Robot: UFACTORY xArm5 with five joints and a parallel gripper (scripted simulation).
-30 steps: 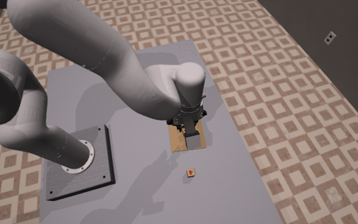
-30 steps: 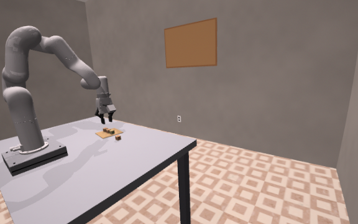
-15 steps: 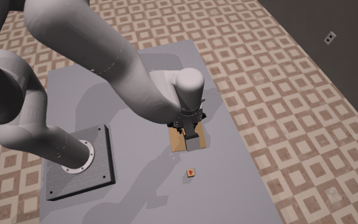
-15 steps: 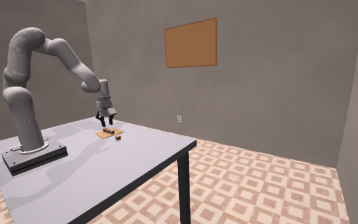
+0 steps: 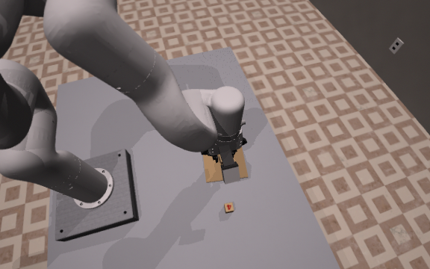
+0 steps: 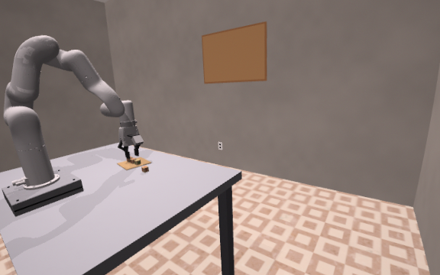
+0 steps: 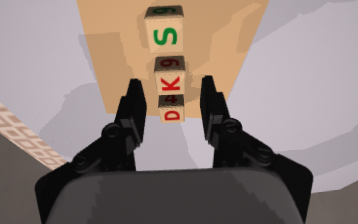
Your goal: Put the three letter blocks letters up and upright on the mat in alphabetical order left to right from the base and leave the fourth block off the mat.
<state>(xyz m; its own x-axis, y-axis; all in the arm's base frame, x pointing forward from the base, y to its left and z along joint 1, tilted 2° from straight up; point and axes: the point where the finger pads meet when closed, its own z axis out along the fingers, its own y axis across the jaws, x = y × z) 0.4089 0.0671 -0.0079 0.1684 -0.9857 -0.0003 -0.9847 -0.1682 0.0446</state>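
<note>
Now: hand 60 mm above the tan mat. From my hand the other things lie so: wooden letter block (40 mm to the left, 40 mm below).
</note>
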